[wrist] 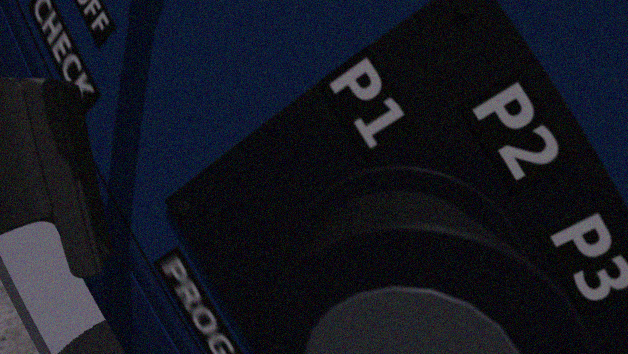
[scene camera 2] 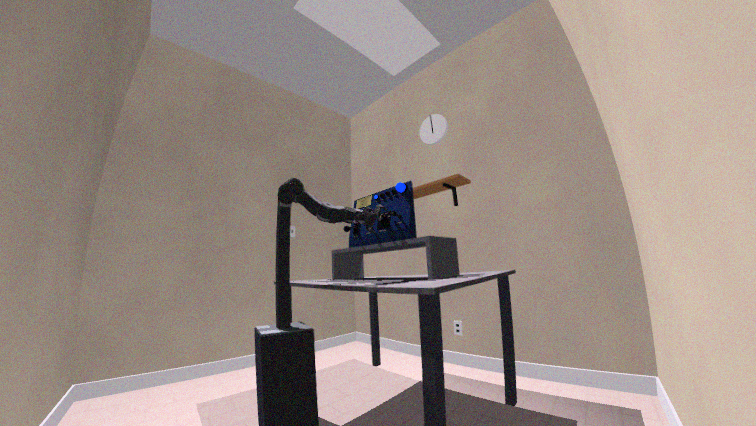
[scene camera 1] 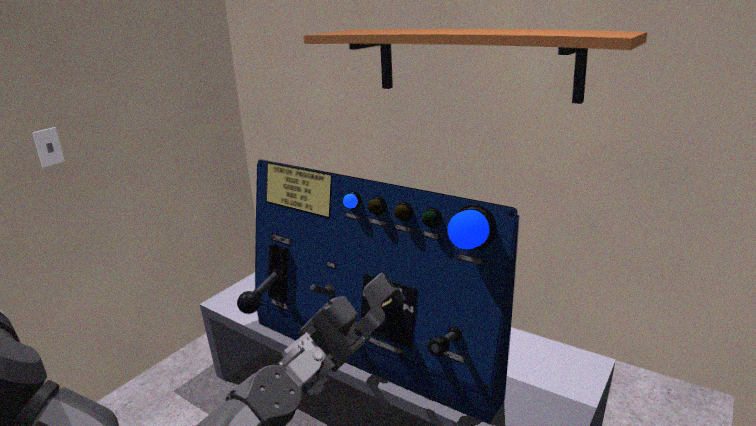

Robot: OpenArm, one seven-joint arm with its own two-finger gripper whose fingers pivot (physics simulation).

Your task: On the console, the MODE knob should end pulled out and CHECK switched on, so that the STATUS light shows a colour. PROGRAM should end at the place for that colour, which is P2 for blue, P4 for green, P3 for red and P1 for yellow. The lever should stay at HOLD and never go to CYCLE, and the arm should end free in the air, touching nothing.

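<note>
The STATUS light is blue. The MODE knob stands out from the panel at lower right. The CHECK switch is small and its state is hard to read. The lever slants down towards the lower label of its slot, HOLD. The PROGRAM knob is very near in the wrist view; its pointer does not show there. A bit of yellow pointer shows behind a finger in scene camera 1, its place unclear. My gripper is open at the PROGRAM dial; contact cannot be told. One finger shows at the wrist view's left.
The blue console stands on a grey riser on the table. A wooden shelf is on the wall above. A row of small lamps runs along the panel top; the left lamp is blue.
</note>
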